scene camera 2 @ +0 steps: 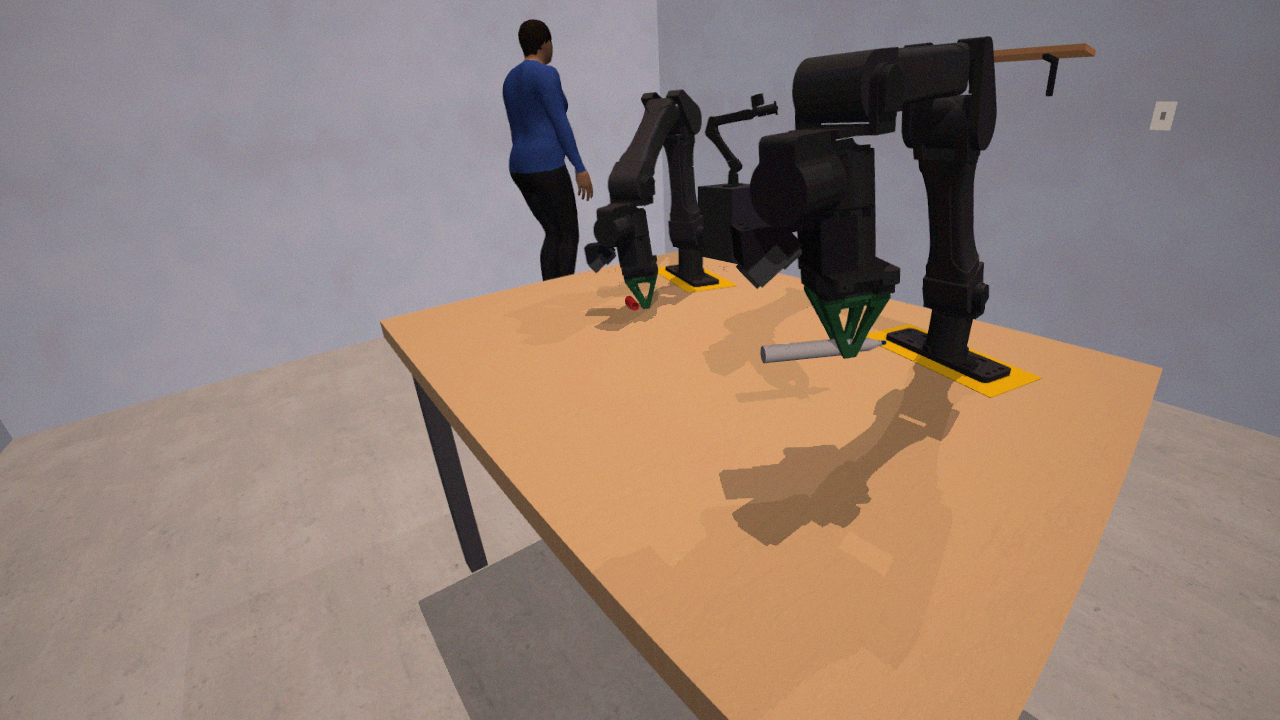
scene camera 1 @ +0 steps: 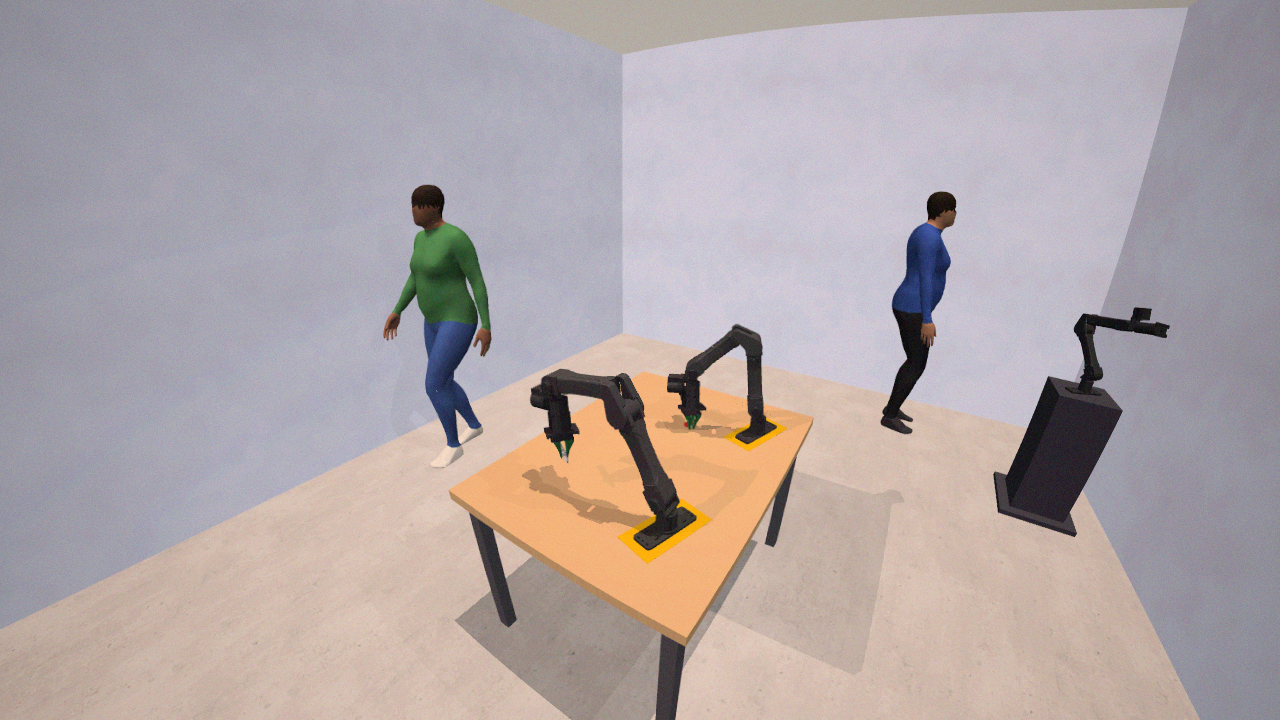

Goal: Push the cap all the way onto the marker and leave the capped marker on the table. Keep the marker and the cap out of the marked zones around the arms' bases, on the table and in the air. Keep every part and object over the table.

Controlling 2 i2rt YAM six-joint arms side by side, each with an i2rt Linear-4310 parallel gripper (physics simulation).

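Places are measured from the left arm's base along level axes (x ahead, y left, z up), in centimetres.
Pixels of known places: left gripper, fingertip midpoint: (scene camera 2: 845, 354) (scene camera 1: 564, 457); right gripper, fingertip midpoint: (scene camera 2: 646, 307) (scene camera 1: 691, 428); left arm's base, origin of the base link: (scene camera 2: 943, 355) (scene camera 1: 665, 528); right arm's base, origin of the base link: (scene camera 2: 690, 276) (scene camera 1: 756, 432).
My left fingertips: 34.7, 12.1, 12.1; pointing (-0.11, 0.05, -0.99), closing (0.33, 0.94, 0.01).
Note:
Ahead of a thing's pixels: the offset from my left fingertips to its top centre, as dx, dy, dz. "spot": to the spot under its first point. Level surfaces: height alone.
The grey marker {+2.2, -0.7, +1.8} (scene camera 1: 565, 454) (scene camera 2: 794, 351) lies roughly level above the table, its dark tip pointing right in scene camera 2. My left gripper (scene camera 1: 563, 458) (scene camera 2: 850, 351) is shut on the marker near its tip end. The red cap {+2.1, -60.4, -10.2} (scene camera 1: 686, 424) (scene camera 2: 631, 303) is small and apart from the marker. It shows just to the left of my right gripper's fingertips in both views. My right gripper (scene camera 1: 691, 426) (scene camera 2: 645, 305) is shut, low over the table, close beside the cap. Whether the cap touches the fingers or the table is too small to tell.
Yellow marked zones surround the left base {spot: -31.2, -1.1, -12.0} (scene camera 1: 629, 539) (scene camera 2: 993, 388) and the right base {-20.4, -76.5, -12.0} (scene camera 1: 744, 443) (scene camera 2: 714, 287) on the table {dz -12.1} (scene camera 1: 572, 555) (scene camera 2: 626, 501). Two people stand beyond the table. Another arm stands on a dark pedestal (scene camera 1: 1060, 456).

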